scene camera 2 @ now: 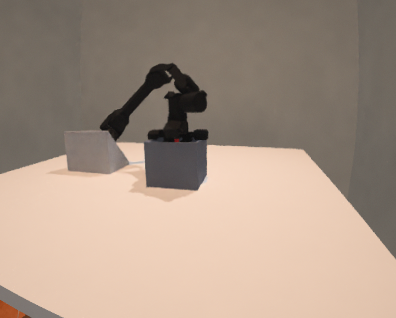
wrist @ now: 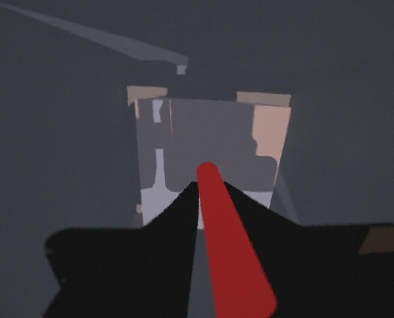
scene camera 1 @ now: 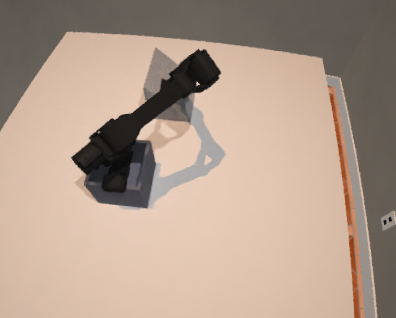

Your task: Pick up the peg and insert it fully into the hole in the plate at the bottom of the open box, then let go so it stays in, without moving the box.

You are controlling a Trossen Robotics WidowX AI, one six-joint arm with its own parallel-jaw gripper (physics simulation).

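Seen in the pictures: gripper, fingertip midpoint: (wrist: pixel 208 188) (scene camera 1: pixel 125 174); arm's base, origin of the base link: (scene camera 2: pixel 105 144).
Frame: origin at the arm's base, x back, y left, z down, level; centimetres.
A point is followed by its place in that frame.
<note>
The open box (scene camera 1: pixel 150 175) {y -2.8, x -31.8, z 5.1 cm} (scene camera 2: pixel 175 165) {y -18.9, x -33.5, z 2.8 cm} is dark blue-grey and stands on the table. The plate (wrist: pixel 215 130) {y -13.7, x -32.0, z 4.2 cm} at its bottom shows in the wrist view, partly in shadow; its hole cannot be made out there. The red peg (wrist: pixel 230 240) {y -11.9, x -32.3, z -2.4 cm} runs between the fingers, its far end over the plate; whether that end touches the plate cannot be told. A sliver of the peg (scene camera 2: pixel 177 140) {y -11.8, x -32.6, z -3.3 cm} shows at the box's rim in scene camera 2. My gripper (wrist: pixel 208 188) {y -10.1, x -32.4, z 3.7 cm} is shut on the peg, with its fingers reaching down into the box. The fingertips are hidden in both scene views.
A grey wedge-shaped block (scene camera 1: pixel 160 75) {y -2.8, x 4.2, z -2.9 cm} (scene camera 2: pixel 90 151) {y -6.8, x 3.0, z 1.6 cm} stands near the arm's base on the table (scene camera 1: pixel 240 225) {y 25.4, x -45.1, z 10.0 cm} (scene camera 2: pixel 200 240) {y -46.3, x -44.3, z 10.0 cm}. The box walls surround the fingers closely. An orange and grey structure (scene camera 1: pixel 345 190) runs along the table's right side in scene camera 1.
</note>
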